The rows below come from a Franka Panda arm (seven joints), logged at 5 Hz.
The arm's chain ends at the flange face. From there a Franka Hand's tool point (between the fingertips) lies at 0.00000 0.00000 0.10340 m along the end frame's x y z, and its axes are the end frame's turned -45 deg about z.
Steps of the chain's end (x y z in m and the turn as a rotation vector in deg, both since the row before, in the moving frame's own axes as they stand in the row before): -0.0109 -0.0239 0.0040 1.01 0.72 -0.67; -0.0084 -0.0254 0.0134 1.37 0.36 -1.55; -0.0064 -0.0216 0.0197 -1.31 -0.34 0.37
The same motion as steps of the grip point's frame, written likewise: 0.0114 -0.0250 0.0040 0.21 1.22 -0.67; 0.0142 -0.0252 0.0134 0.71 1.22 -1.55; 0.0086 -0.0186 0.0197 -0.69 -1.17 0.37
